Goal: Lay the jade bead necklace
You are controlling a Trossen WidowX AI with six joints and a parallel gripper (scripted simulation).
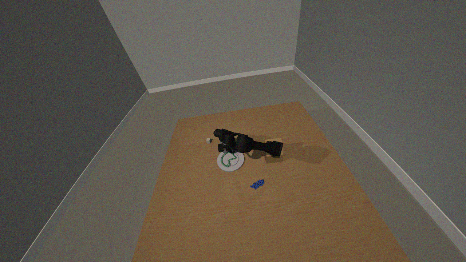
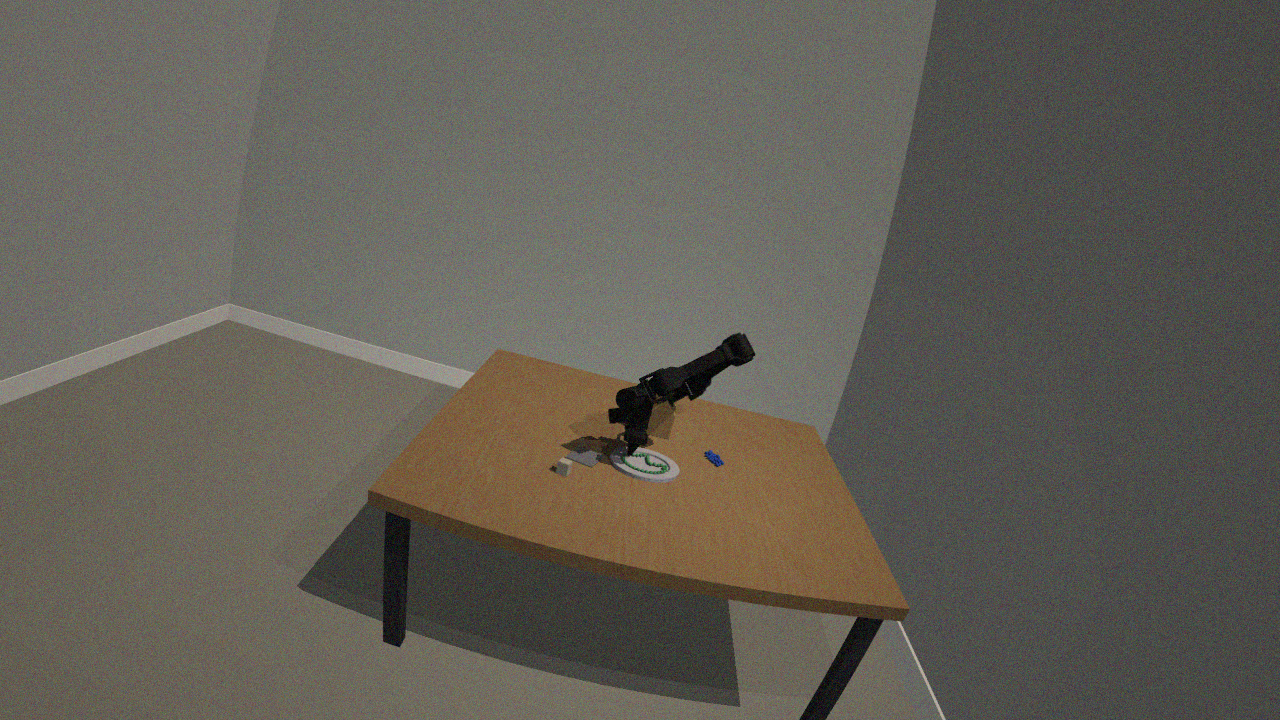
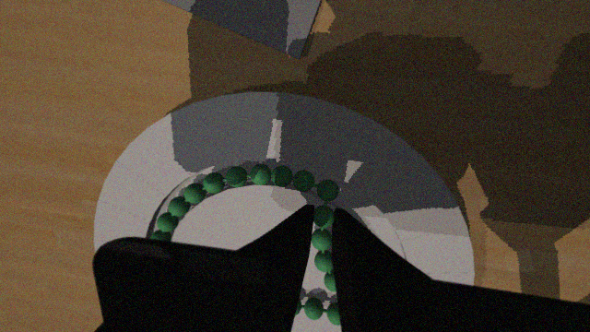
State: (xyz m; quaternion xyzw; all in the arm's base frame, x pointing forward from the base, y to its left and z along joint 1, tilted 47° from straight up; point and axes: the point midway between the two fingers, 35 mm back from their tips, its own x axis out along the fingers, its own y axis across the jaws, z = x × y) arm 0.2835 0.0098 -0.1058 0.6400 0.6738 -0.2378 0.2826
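Right now the round bead board is 20 mm ahead of my gripper tip, 50 mm to the left of it and 10 mm below it. Also, from my gripper tip: pale block: 200 mm ahead, 150 mm to the right; flat grey plate: 60 mm ahead, 110 mm to the right, 10 mm below.
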